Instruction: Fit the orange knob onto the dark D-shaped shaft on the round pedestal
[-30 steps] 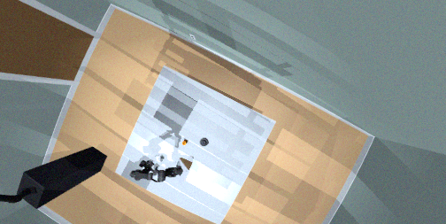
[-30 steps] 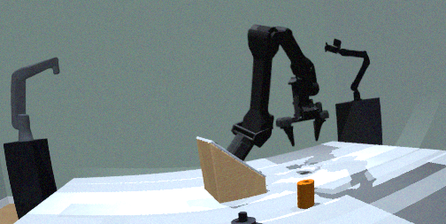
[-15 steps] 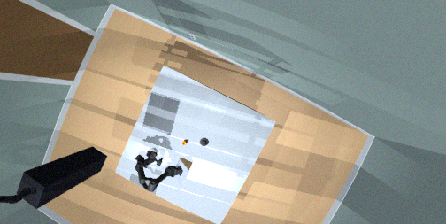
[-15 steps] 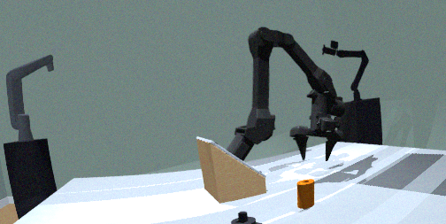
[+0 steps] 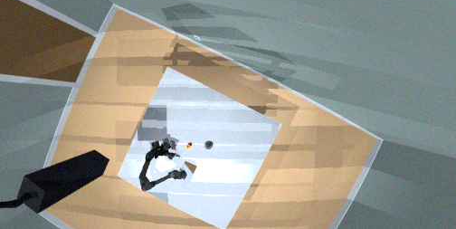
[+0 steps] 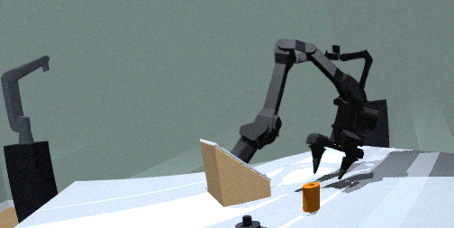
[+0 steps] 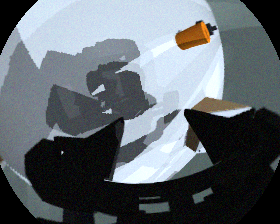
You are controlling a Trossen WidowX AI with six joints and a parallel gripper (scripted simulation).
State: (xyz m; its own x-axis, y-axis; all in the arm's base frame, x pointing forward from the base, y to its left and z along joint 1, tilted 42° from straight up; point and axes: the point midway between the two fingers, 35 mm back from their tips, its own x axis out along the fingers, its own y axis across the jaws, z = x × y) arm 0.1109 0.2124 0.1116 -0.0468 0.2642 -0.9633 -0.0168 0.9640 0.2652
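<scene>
Right now my gripper tip is 13 cm short of the orange knob and 12 cm to the left of it. Also, from my gripper tip: dark round pedestal 28 cm to the right, 22 cm ahead.
</scene>
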